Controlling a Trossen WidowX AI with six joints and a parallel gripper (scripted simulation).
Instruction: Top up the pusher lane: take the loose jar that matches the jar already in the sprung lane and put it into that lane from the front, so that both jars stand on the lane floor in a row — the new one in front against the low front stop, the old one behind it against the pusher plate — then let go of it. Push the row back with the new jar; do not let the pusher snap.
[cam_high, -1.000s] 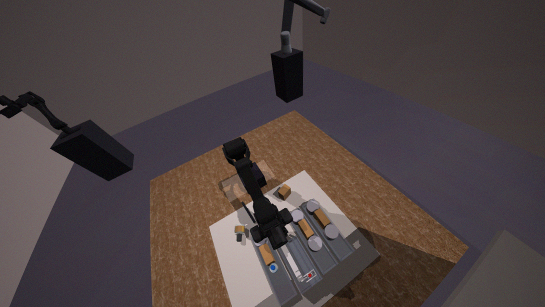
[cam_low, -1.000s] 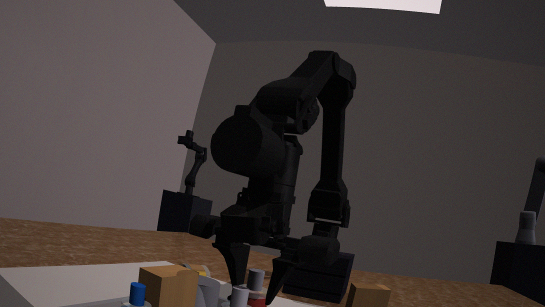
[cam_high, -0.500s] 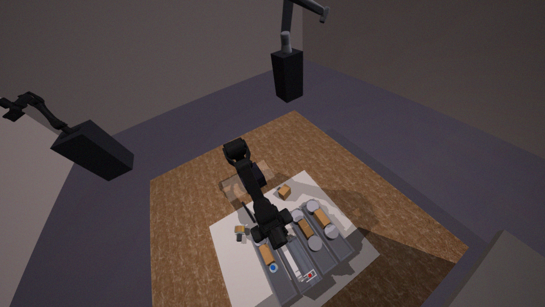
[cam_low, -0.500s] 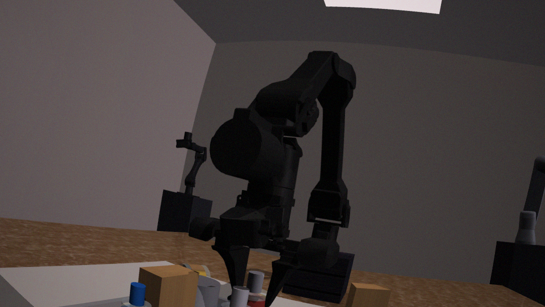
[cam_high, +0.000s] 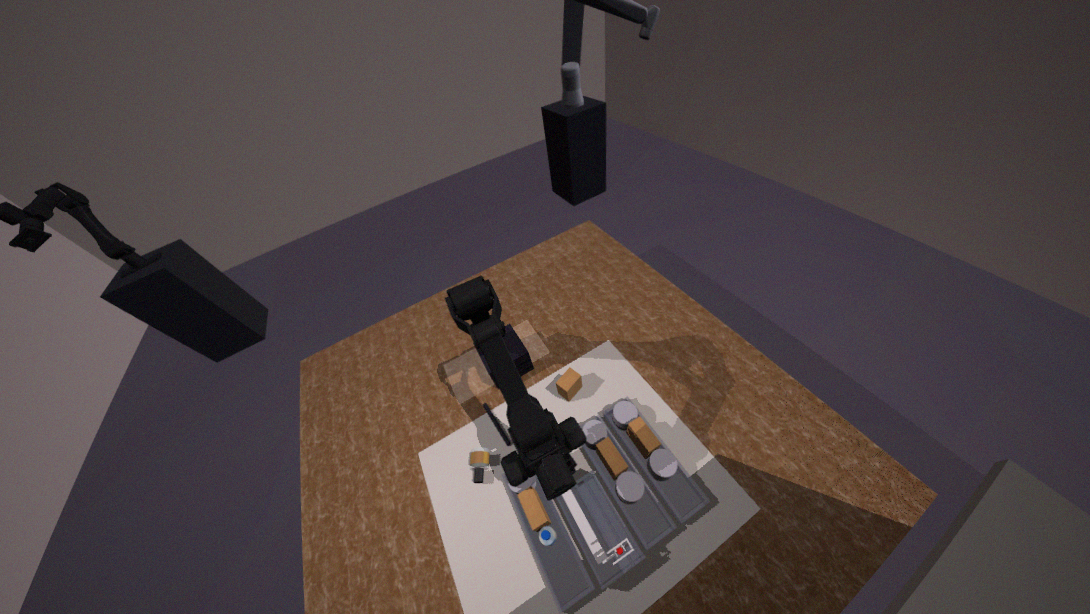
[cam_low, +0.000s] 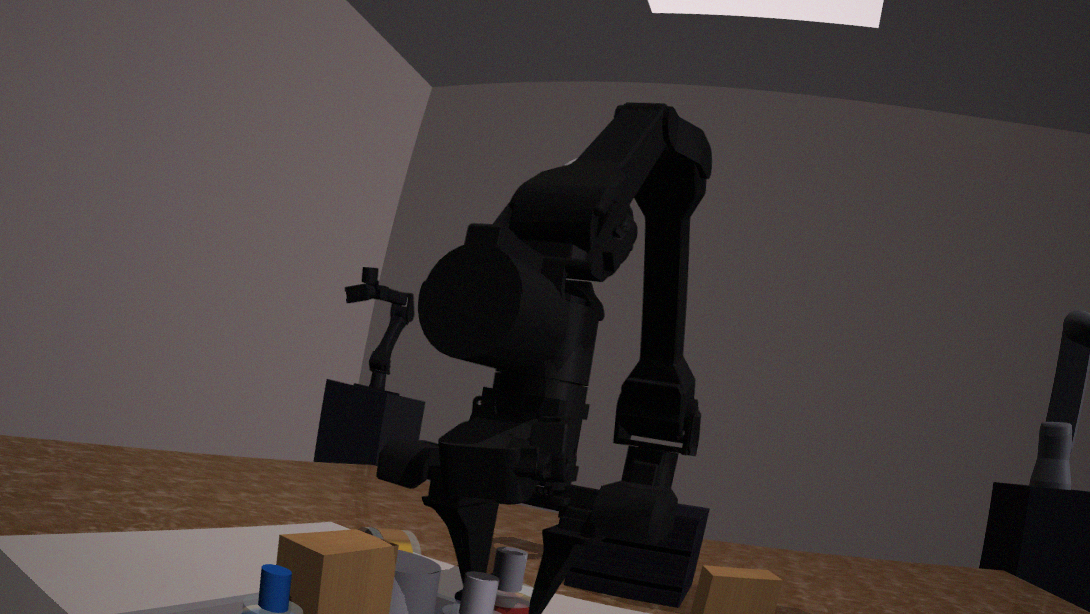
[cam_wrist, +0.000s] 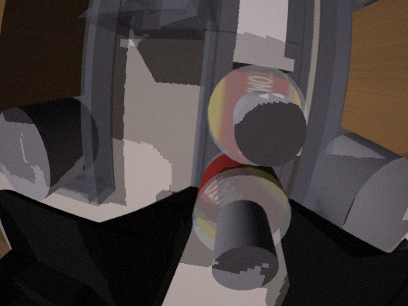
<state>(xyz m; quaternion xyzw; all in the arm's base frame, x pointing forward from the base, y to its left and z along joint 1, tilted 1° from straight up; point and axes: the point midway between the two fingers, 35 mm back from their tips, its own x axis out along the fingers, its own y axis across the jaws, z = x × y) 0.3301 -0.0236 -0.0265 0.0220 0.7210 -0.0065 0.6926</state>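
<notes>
My gripper tip is 6 cm short of the white mat, 2 cm to the right of it and 4 cm above it. The rest, counted from my gripper tip: brown cube (13 cm behind, 15 cm to the left); black rod (16 cm behind, 8 cm to the right, 3 cm below); sprung lane (14 cm ahead, 2 cm to the left, 2 cm below).
</notes>
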